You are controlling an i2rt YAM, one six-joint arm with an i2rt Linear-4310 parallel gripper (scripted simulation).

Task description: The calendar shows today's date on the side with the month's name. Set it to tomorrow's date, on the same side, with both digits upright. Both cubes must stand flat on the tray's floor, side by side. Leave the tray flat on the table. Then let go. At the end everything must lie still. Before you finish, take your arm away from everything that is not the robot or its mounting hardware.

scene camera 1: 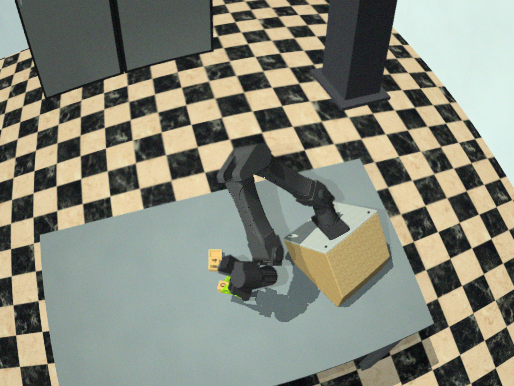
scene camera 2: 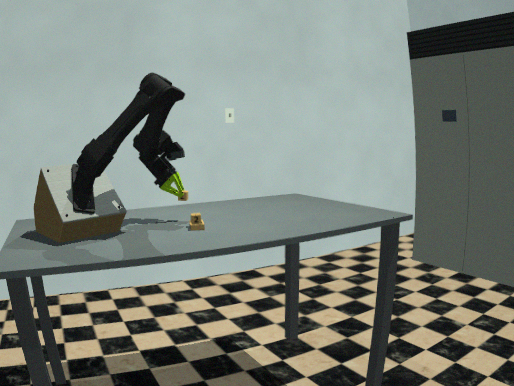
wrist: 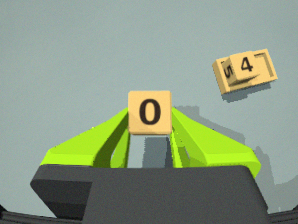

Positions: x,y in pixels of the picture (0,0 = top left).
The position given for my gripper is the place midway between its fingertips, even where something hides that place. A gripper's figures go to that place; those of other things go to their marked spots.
Scene:
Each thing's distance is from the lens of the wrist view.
my gripper (wrist: pixel 150 114): 0.13 m
wooden digit cube (wrist: pixel 150 114): 0.12 m
wooden digit cube (wrist: pixel 239 68): 0.21 m
tan tray (wrist: pixel 268 74): 0.27 m

